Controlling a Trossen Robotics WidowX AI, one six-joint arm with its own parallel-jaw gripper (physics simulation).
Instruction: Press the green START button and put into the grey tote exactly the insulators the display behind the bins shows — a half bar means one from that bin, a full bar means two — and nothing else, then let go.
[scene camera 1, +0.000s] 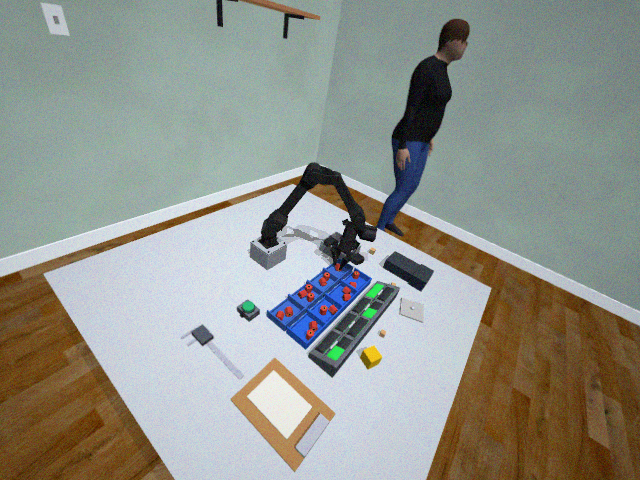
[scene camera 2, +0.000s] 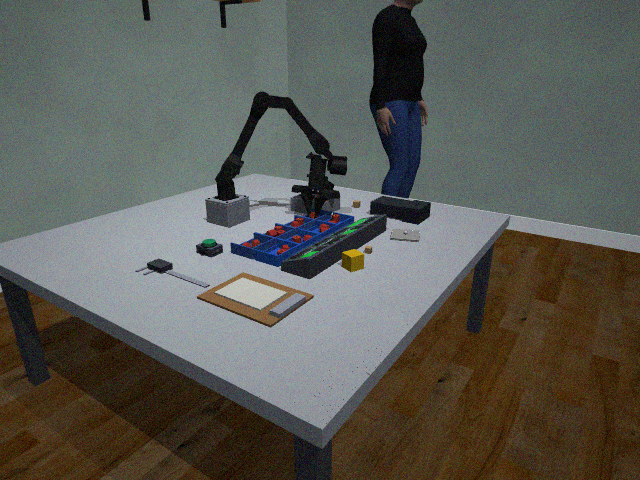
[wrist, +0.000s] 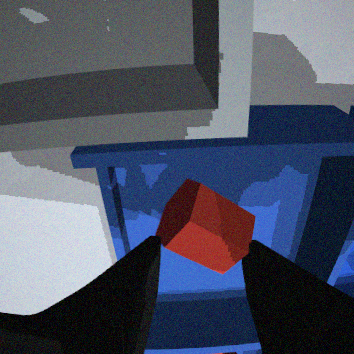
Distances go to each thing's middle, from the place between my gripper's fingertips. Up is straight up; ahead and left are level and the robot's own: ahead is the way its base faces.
Scene:
My gripper is now 110 mm to the right of the grey tote (wrist: 79, 79) and 90 mm past it. The rest, counted from my hand: black box (scene camera 2: 415, 212) 270 mm to the left, 200 mm ahead.

